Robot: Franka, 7 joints.
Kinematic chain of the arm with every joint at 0, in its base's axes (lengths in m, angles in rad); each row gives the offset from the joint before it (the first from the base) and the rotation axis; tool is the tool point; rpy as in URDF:
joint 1: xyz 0 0 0.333 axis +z
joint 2: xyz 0 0 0 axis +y
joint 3: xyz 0 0 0.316 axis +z
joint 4: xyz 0.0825 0 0 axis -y
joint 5: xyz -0.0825 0 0.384 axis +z
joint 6: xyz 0 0 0 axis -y
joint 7: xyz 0.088 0 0 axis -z
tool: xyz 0 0 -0.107 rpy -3.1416 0 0
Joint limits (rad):
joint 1: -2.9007..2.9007
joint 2: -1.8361..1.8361
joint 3: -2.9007..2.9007
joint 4: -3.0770..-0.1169
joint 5: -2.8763..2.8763
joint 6: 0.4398..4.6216
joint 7: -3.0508..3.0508
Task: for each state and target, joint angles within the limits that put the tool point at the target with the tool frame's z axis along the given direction. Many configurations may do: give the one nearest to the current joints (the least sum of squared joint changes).
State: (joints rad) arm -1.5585 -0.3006 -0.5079 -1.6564 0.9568 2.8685 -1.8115
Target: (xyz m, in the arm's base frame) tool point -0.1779 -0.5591 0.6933 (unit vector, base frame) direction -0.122 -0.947 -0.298
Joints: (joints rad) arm -1.4544 -0.0592 -0.3389 -1.8201 0.6439 3.0020 -1.8115
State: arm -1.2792 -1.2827 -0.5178 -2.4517 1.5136 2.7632 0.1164
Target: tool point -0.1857 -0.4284 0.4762 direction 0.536 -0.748 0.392
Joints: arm -0.5823 -1.1927 -1.1866 -2.4239 1.5571 2.6087 0.1164
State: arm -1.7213 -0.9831 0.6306 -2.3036 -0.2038 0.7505 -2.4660
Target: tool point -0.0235 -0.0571 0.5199 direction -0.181 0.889 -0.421
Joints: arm -1.8156 -1.2465 0.2549 -2.7239 -0.4739 0.4831 -2.4660
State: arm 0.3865 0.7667 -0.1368 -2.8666 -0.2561 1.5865 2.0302
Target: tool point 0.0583 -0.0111 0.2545 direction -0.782 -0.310 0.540
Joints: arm 0.3699 0.0031 -0.1541 -3.0750 -0.1691 0.9376 2.0302
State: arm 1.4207 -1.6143 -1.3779 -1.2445 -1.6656 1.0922 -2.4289
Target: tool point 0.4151 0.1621 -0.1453 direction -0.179 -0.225 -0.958
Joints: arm 2.2977 -1.8361 -2.2289 -1.8829 -1.9788 1.7983 -2.4289
